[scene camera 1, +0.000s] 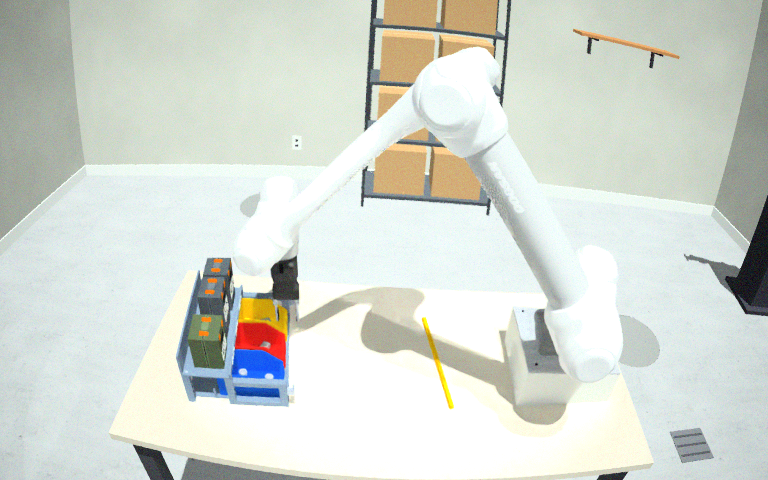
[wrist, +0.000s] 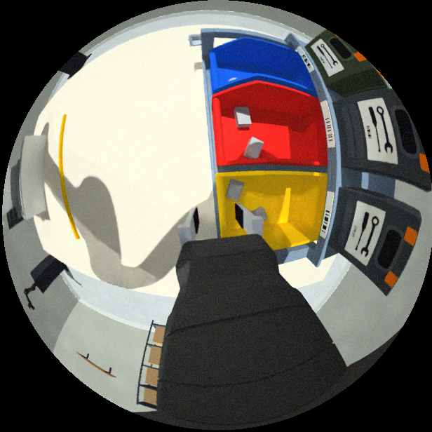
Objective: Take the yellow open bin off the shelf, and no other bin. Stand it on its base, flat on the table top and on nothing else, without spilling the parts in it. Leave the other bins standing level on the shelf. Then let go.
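Frame: origin at the arm's base, x ahead, y right, z down, level; millimetres.
Seen in the pictures: gripper, fingertip midpoint: (scene camera 1: pixel 287 319).
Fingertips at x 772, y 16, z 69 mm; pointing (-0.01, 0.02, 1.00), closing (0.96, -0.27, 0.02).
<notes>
A point is followed by its place in that frame.
The yellow open bin (scene camera 1: pixel 259 309) {x 868, y 38, z 72 mm} (wrist: pixel 306 200) stands in the lower front tier of the blue-grey shelf (scene camera 1: pixel 257 401) {x 766, y -295, z 102 mm} (wrist: pixel 292 255), at the end of the row, with small grey parts inside. My gripper (scene camera 1: pixel 286 319) {x 772, y 16, z 69 mm} (wrist: pixel 216 212) is open at the yellow bin's front wall. In the wrist view one finger is over the bin's inside and the other is outside, over the table side. Whether either finger touches the bin cannot be told. The red bin (scene camera 1: pixel 249 336) {x 860, y -77, z 82 mm} (wrist: pixel 297 114) stands beside the yellow one, and the blue bin (scene camera 1: pixel 257 363) {x 802, y -177, z 81 mm} (wrist: pixel 267 61) beyond it.
A green case (scene camera 1: pixel 206 342) {x 876, y -299, z -72 mm} (wrist: pixel 350 75) and two dark grey cases stand on the shelf's upper rear tier. A yellow strip (scene camera 1: pixel 437 362) {x 347, y -26, z 107 mm} (wrist: pixel 62 172) lies across the table top (scene camera 1: pixel 362 430) {x 497, y -307, z 117 mm} (wrist: pixel 135 100), between the shelf and the robot's base.
</notes>
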